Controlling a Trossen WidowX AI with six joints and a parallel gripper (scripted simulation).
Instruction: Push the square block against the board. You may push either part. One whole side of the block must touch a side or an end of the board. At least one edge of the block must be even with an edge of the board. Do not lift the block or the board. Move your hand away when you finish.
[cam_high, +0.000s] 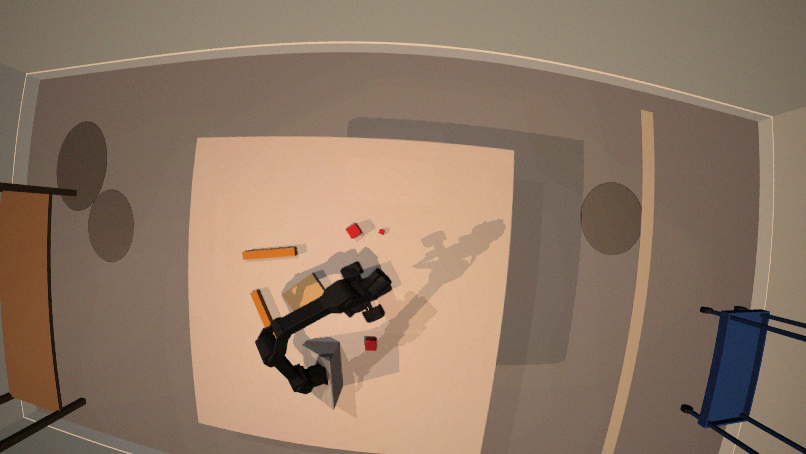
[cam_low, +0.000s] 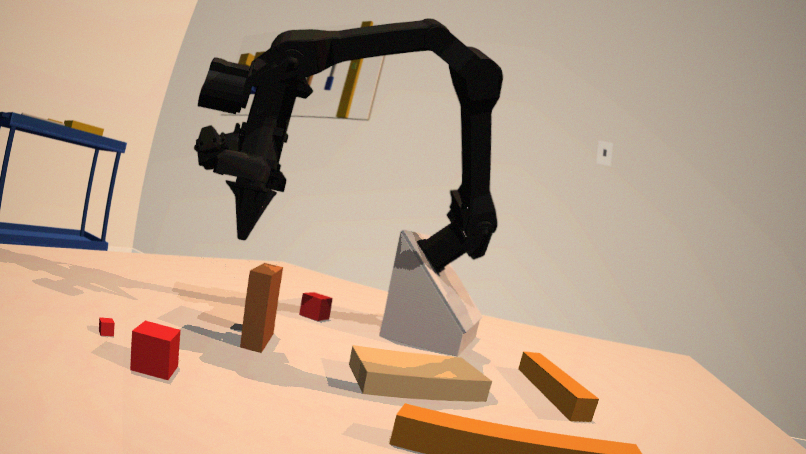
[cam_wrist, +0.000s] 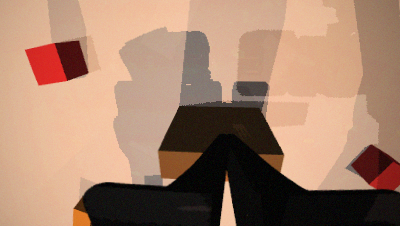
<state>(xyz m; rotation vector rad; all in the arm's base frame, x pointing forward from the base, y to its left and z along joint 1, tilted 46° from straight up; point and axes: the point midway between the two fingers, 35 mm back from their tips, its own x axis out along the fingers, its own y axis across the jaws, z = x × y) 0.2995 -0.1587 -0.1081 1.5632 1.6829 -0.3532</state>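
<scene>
The square block lies 10 mm behind my gripper tip, 40 mm to the left of it and 80 mm below it. Also, from my gripper tip: tiny red cube 170 mm ahead, 60 mm to the right, 120 mm below.
</scene>
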